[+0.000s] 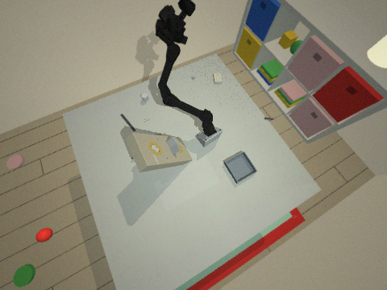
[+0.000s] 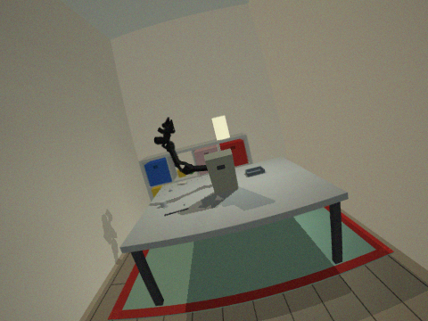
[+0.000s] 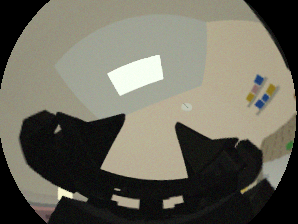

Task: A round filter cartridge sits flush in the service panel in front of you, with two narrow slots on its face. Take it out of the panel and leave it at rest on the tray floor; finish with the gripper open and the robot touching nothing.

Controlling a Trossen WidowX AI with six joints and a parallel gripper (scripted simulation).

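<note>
Right now my gripper tip is 40 cm above the round grey filter cartridge, 32 cm short of it and 30 cm to the right of it. Round my gripper tip: beige service panel: 47 cm below, 30 cm to the left, 27 cm ahead; small white cylinder: 62 cm below, 21 cm ahead, 19 cm to the right; small beige block: 63 cm below, 37 cm behind, 10 cm to the right.
</note>
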